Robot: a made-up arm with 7 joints. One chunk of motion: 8 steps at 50 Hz.
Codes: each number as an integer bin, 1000 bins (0 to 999) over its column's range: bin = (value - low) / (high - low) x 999, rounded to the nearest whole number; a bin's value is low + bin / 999 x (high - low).
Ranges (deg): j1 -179.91..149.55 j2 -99.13..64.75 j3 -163.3..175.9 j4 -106..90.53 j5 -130.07..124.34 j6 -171.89..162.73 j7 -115.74..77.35
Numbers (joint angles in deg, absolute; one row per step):
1: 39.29 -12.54 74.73 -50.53 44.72 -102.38 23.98
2: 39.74 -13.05 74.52 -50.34 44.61 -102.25 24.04
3: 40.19 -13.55 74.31 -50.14 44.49 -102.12 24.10
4: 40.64 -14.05 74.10 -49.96 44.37 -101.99 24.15
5: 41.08 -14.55 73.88 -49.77 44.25 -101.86 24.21
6: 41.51 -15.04 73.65 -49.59 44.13 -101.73 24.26
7: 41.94 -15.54 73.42 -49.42 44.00 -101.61 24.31
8: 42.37 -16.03 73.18 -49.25 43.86 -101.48 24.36
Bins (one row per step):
1: 665 528 701 282 686 208 723
2: 666 525 700 283 686 208 723
3: 667 522 700 284 685 208 723
4: 669 519 699 285 685 209 724
5: 670 516 699 286 685 209 724
6: 671 513 698 287 684 209 724
7: 673 510 697 288 684 210 725
8: 674 507 696 288 683 210 725

